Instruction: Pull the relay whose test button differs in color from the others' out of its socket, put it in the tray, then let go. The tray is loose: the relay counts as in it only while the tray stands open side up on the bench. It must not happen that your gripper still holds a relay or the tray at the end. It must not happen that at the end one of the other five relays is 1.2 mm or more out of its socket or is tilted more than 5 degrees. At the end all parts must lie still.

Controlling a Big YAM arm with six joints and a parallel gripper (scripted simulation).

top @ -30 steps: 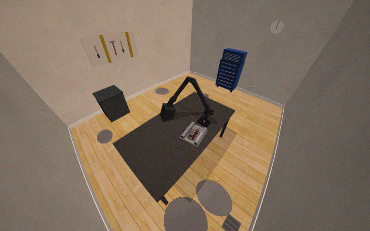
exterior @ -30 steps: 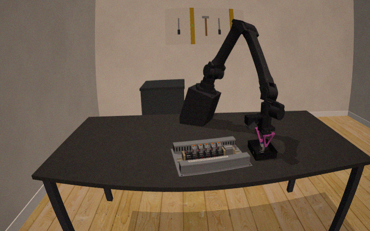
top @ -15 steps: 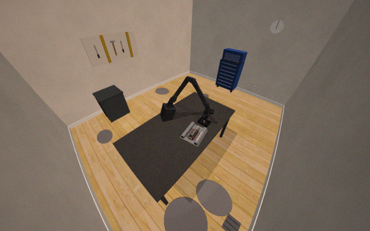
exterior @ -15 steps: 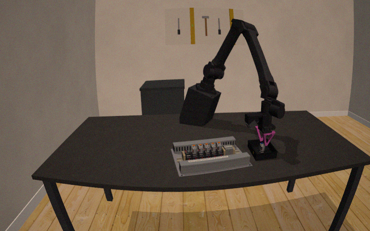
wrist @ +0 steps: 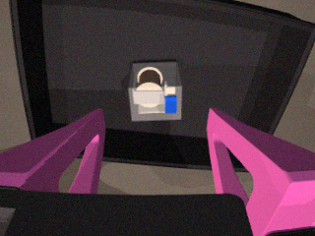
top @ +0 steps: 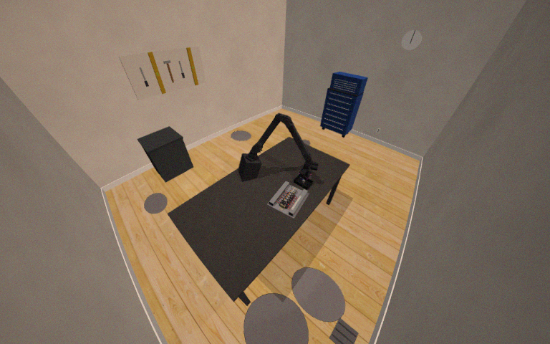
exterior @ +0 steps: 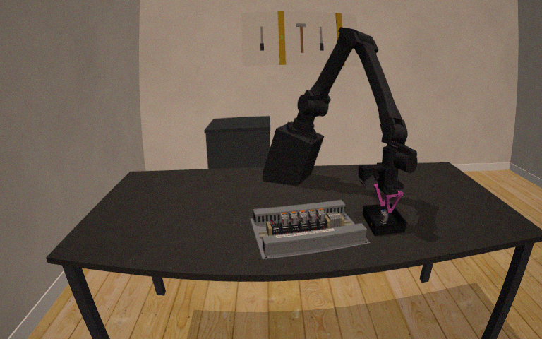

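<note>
The relay lies 3 cm below my hand. The rest, counted from my hand: black tray: 4 cm below.
</note>
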